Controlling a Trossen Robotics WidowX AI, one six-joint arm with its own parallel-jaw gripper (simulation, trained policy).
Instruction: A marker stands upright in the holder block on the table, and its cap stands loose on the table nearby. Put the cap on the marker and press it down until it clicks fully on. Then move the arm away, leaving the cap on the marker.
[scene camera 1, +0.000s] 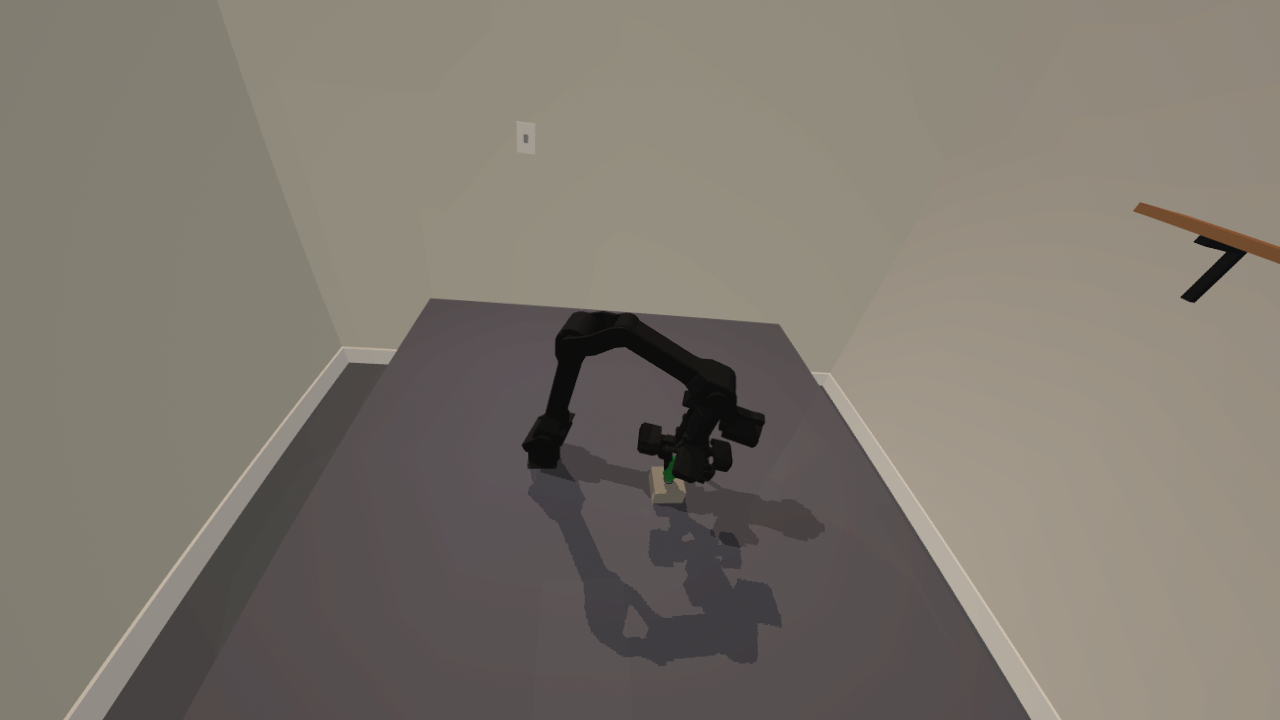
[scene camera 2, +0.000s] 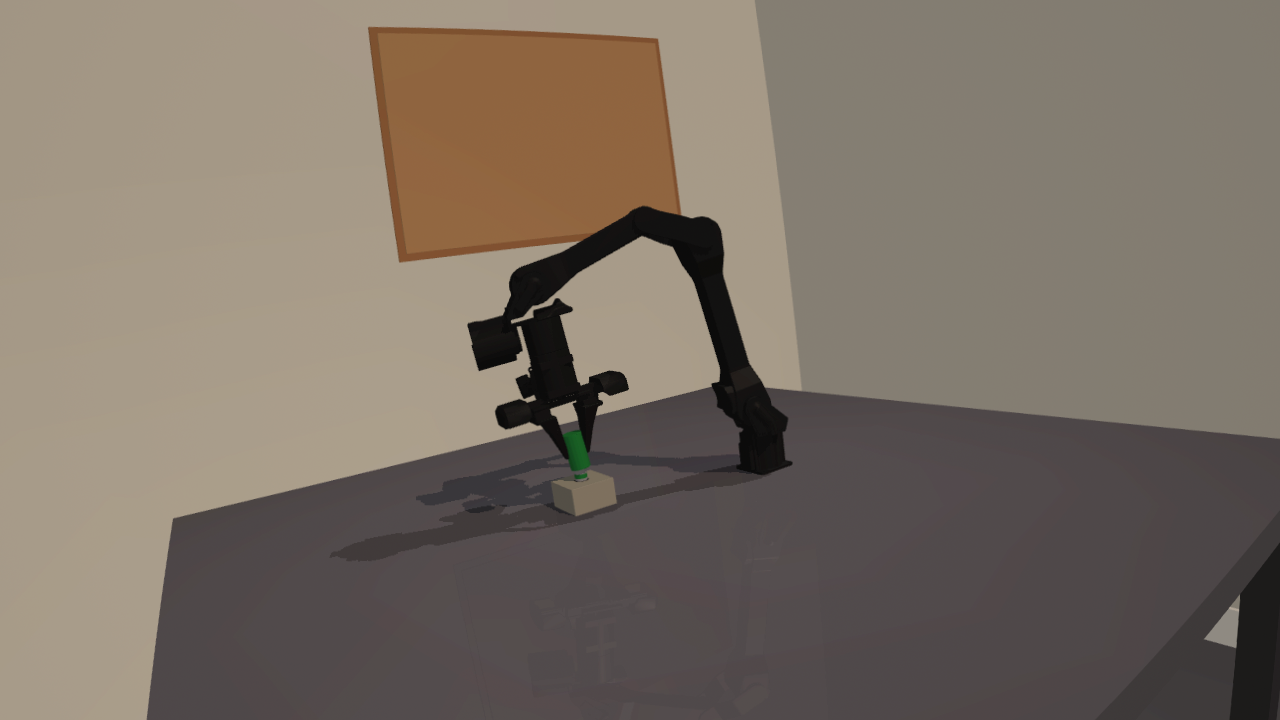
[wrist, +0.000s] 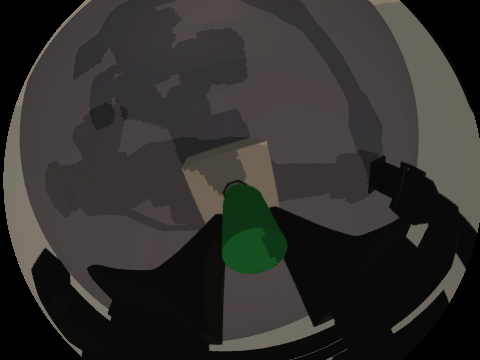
Scene:
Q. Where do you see my gripper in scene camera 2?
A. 577, 455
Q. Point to my gripper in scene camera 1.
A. At 672, 469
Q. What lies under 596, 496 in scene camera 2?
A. A beige holder block.

